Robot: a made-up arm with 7 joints.
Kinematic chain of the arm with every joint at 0, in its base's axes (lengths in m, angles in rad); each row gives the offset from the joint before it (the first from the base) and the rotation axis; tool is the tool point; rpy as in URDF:
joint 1: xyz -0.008 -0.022 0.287 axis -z
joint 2: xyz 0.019 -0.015 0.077 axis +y
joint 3: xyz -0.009 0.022 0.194 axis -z
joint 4: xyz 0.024 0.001 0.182 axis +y
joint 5: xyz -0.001 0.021 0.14 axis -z
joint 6: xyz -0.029 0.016 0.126 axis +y
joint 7: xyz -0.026 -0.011 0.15 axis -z
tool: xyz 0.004 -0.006 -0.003 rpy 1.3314 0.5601 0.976
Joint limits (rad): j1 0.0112..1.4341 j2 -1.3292..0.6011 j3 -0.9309..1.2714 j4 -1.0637..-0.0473 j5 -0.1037..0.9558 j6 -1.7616..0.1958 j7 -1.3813..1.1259
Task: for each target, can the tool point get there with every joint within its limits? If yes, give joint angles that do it. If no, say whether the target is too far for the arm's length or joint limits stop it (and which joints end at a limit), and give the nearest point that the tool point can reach.
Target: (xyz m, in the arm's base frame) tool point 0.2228 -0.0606 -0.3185
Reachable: no: joint limits stop it (at a limit: joint 1, joint 2, joint 4, joint 7) | nearest point 0.0420 0.3845 0.1579 | short by 0.677 m
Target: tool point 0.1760 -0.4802 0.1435
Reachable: no: joint limits stop it (at a limit: joint 1, joint 2, joint 3, joint 4, joint 5, joint 6, joint 7) | nearest point 0.2826 -0.2922 0.6406 | short by 0.542 m
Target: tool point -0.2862 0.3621 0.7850
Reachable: yes | joints 0.4013 -0.3835 0.5394 -0.7569 0.4807 -0.7265 0.1438
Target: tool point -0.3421 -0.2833 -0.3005
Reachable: no: joint limits stop it (at a limit: joint 1, joint 2, joint 4, joint 7) | nearest point -0.4675 -0.1357 0.1293 | short by 0.471 m
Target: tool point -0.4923 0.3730 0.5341
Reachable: yes | joints 0.2743 -0.9007 0.6685 -0.7648 0.2504 -0.5078 0.2957
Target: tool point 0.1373 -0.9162 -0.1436
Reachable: no: too far | nearest point -0.4068 -0.2740 0.2512 | short by 0.930 m
